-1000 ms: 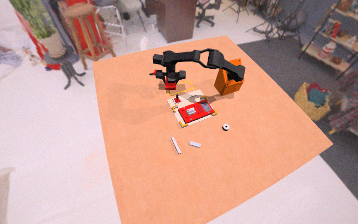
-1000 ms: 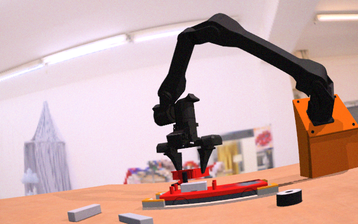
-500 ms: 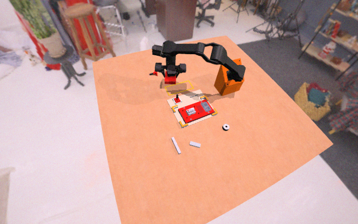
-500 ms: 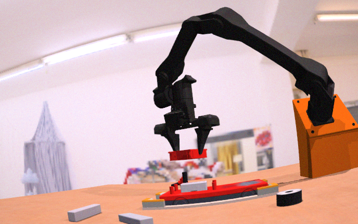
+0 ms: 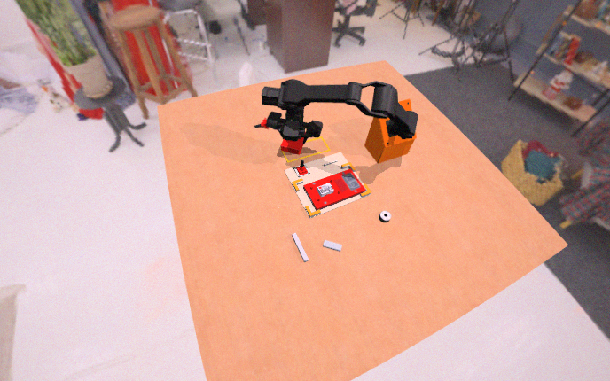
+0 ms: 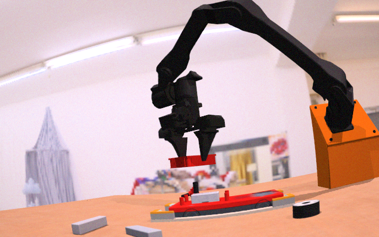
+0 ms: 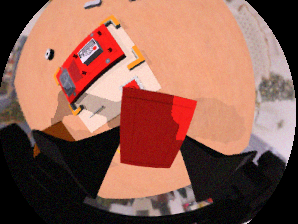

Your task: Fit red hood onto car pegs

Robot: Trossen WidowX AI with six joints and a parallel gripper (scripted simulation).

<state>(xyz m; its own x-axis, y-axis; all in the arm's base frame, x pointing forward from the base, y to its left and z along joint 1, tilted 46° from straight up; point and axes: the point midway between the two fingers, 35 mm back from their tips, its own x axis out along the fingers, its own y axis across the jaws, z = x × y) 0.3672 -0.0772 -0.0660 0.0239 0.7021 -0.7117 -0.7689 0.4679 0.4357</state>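
Now: gripper tip 200 mm to the right of the grey engine block, 90 mm above it and 40 mm past it. From my gripper tip the other things lie so: red hood (10 mm above); black wheel (360 mm to the left, 190 mm behind, 100 mm below).
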